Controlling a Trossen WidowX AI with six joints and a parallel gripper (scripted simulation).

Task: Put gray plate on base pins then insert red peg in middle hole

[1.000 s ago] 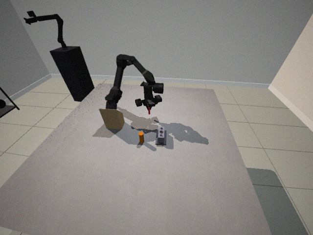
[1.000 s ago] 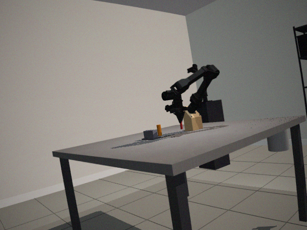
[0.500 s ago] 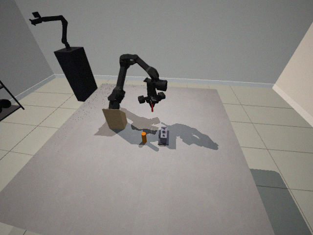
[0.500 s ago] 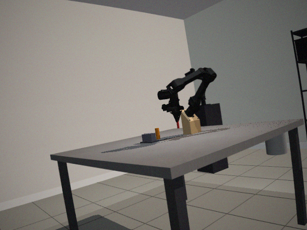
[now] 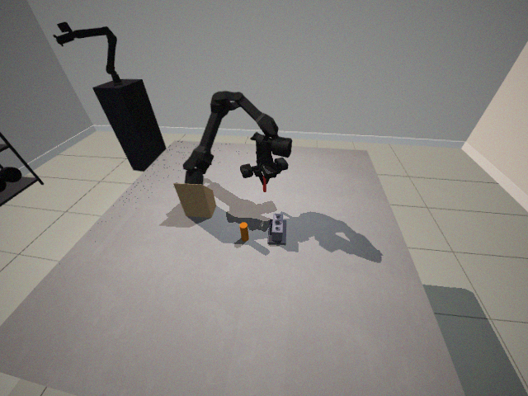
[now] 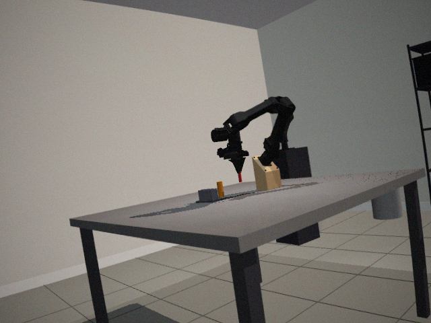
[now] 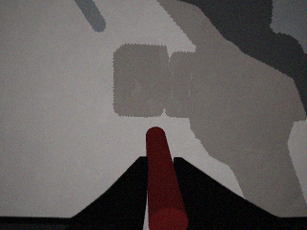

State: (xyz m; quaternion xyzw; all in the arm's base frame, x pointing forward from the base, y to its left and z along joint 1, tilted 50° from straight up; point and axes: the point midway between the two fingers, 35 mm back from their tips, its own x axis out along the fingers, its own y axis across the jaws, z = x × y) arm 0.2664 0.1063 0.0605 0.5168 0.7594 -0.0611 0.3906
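Right now my gripper tip is 90 mm short of the gray plate, 150 mm to the left of it and 70 mm above it. Round my gripper tip: orange cylinder (30 mm behind, 210 mm to the right, 80 mm below); then red peg (right at my gripper tip).
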